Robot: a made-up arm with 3 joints.
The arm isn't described. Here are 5 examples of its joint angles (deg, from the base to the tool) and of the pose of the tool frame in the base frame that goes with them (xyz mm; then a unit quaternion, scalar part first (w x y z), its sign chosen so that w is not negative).
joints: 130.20 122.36 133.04
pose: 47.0 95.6 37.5 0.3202 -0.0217 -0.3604 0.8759
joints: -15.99 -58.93 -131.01
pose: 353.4 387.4 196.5 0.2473 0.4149 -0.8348 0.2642
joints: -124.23 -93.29 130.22
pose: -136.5 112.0 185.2 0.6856 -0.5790 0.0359 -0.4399
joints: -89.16 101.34 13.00
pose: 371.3 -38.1 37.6 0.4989 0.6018 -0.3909 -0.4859
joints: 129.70 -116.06 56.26
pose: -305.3 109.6 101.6 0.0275 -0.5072 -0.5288 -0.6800
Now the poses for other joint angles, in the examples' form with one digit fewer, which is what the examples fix.
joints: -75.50 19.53 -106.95
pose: 191 -156 525 0.021 0.046 0.985 0.163
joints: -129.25 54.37 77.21
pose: 135 61 170 0.799 0.445 -0.390 0.105
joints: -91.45 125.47 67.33
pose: 210 154 107 0.448 0.874 -0.096 -0.164
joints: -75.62 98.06 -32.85
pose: 328 -239 -63 0.383 0.275 -0.532 -0.703
